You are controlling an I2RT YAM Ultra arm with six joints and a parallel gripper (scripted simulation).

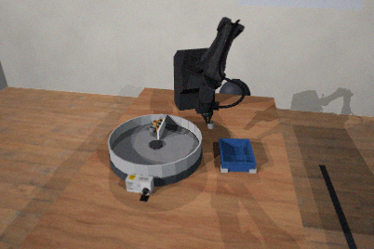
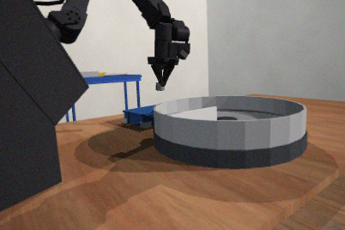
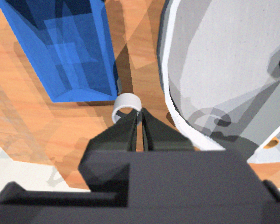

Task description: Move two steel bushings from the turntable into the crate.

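My gripper is now 140 mm to the right of the blue crate, 140 mm above it and 20 mm past it. Round my hand: grey turntable: 190 mm to the right, 150 mm ahead, 110 mm below.
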